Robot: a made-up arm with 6 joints.
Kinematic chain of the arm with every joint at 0, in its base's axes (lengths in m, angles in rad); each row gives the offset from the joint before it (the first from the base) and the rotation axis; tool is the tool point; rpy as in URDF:
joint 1: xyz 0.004 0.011 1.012 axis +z
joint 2: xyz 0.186 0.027 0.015 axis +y
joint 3: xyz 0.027 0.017 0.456 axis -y
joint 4: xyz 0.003 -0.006 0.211 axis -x
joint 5: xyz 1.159 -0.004 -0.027 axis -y
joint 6: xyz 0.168 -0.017 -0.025 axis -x
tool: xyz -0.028 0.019 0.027 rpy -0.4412 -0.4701 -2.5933
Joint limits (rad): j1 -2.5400..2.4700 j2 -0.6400..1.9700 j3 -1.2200..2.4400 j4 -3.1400..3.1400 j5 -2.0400..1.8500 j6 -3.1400..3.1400
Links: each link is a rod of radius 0.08 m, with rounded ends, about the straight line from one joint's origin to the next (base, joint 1, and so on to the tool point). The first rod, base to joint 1, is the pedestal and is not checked.
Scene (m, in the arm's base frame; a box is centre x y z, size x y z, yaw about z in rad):
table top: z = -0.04
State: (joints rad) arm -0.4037 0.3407 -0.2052 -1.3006 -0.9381 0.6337
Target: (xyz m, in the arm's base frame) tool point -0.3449 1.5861 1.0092
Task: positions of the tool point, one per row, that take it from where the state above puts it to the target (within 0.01 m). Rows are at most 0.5 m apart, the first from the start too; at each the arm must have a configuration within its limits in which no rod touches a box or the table.
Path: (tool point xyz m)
1: 1.5403 0.0312 0.9696
2: 1.4803 0.4824 0.9765
3: 1.2895 0.8998 0.9833
4: 0.9824 1.2462 0.9900
5: 0.5843 1.4897 0.9965
6: 0.1287 1.6071 1.0029
7: -0.3449 1.5861 1.0091

